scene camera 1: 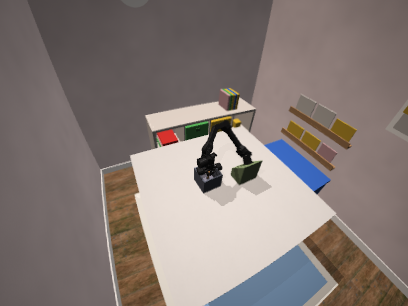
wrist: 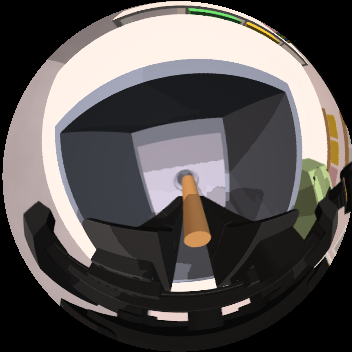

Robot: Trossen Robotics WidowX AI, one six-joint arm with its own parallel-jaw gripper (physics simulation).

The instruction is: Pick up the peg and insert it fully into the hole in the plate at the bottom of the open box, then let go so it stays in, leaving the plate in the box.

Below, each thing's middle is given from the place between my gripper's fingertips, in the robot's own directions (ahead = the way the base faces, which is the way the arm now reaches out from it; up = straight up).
My hand is 10 mm to the left of the dark box point(wrist: 96, 140) and 20 mm above it. From my hand the other things lie so: orange peg point(wrist: 195, 229) (10 mm above); pale plate point(wrist: 201, 155) (10 mm to the right, 60 mm below).
